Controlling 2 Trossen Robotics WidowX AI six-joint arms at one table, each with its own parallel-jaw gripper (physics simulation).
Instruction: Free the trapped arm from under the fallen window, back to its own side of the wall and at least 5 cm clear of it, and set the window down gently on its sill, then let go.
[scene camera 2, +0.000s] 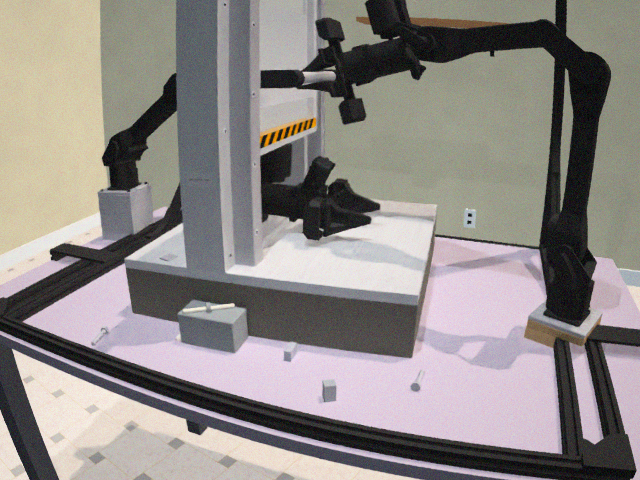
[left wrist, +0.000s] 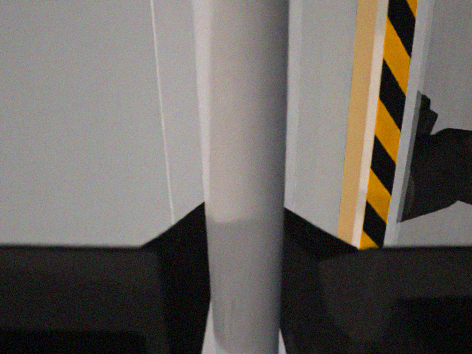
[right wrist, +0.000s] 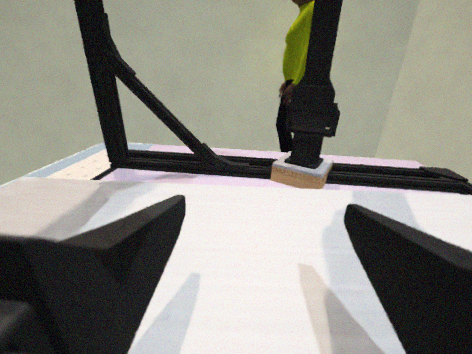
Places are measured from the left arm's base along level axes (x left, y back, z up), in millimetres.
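Where they show: right gripper, fingertip midpoint: (scene camera 2: 375, 213) (right wrist: 264, 207); left arm's base, link origin: (scene camera 2: 567, 313) (right wrist: 304, 161); right arm's base, link origin: (scene camera 2: 124, 187).
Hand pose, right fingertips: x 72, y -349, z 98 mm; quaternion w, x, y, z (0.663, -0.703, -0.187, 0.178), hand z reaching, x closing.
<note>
Each offset is from my right fingertips to the centre of the thing. "*": to the spot under its first point. Level surfaces: height alone.
The window (scene camera 2: 289, 113) (left wrist: 75, 125) stands raised in its grey frame (scene camera 2: 201, 155), above the white base top {dz -38 mm} (scene camera 2: 330, 273). A black-and-yellow striped strip {* dx +88, dy -125, dz +135 mm} (scene camera 2: 287, 132) (left wrist: 387, 110) runs along its lower edge. My left gripper (scene camera 2: 310, 78) (left wrist: 238, 207) is shut on the window's pale round handle {* dx +33, dy -95, dz +231 mm} (scene camera 2: 323, 77) (left wrist: 245, 125). My right arm (scene camera 2: 281, 200) (left wrist: 445, 160) reaches through the opening below the strip; whether it touches the window's edge cannot be told. My right gripper (scene camera 2: 375, 213) (right wrist: 264, 207) is open and empty, low over the base top, on the picture's right side of the frame.
A grey block (scene camera 2: 212, 328) with a pale stick on it stands in front of the base. Small grey blocks {dx +289, dy +183, dz -124 mm} (scene camera 2: 329, 390) {dx +258, dy +76, dz -129 mm} (scene camera 2: 290, 351) and bolts {dx +185, dy +242, dz -132 mm} (scene camera 2: 417, 380) {dx +463, dy -146, dz -132 mm} (scene camera 2: 100, 335) lie on the table. Black rails (scene camera 2: 248, 405) edge the table. A person in yellow (right wrist: 297, 45) stands beyond the table.
</note>
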